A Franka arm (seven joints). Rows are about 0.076 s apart.
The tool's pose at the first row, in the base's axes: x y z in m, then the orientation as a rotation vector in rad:
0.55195 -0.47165 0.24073 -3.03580 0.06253 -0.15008
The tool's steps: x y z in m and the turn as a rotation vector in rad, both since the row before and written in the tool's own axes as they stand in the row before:
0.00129 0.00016 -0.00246 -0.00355 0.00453 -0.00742
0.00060 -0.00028 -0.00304 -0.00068 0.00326 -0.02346
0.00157 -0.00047 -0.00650 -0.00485 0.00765 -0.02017
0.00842 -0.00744 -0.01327 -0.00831 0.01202 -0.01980
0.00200 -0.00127 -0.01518 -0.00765 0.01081 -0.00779
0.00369 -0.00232 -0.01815 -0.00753 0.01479 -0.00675
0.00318 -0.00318 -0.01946 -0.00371 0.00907 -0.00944
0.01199 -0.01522 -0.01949 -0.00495 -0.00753 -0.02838
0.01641 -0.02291 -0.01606 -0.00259 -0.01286 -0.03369
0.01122 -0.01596 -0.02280 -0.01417 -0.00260 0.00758
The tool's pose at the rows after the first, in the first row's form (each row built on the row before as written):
0.55298 -0.47211 0.24327 -3.03963 0.05195 -0.15761
0.55327 -0.47214 0.24637 -3.04163 0.01660 -0.16437
0.55413 -0.47231 0.25302 -3.04688 -0.01314 -0.17774
0.56086 -0.46606 0.26779 -3.05479 -0.04186 -0.19801
0.56086 -0.46599 0.28315 -3.06144 -0.05247 -0.21568
0.56190 -0.46492 0.30176 -3.06727 -0.06132 -0.23945
0.56191 -0.46295 0.32164 -3.07004 -0.07500 -0.25427
0.56974 -0.44850 0.34367 -3.07693 -0.11855 -0.24475
0.58155 -0.42544 0.36319 -3.08162 -0.17087 -0.22686
0.58750 -0.40965 0.38800 -3.09620 -0.15835 -0.22474

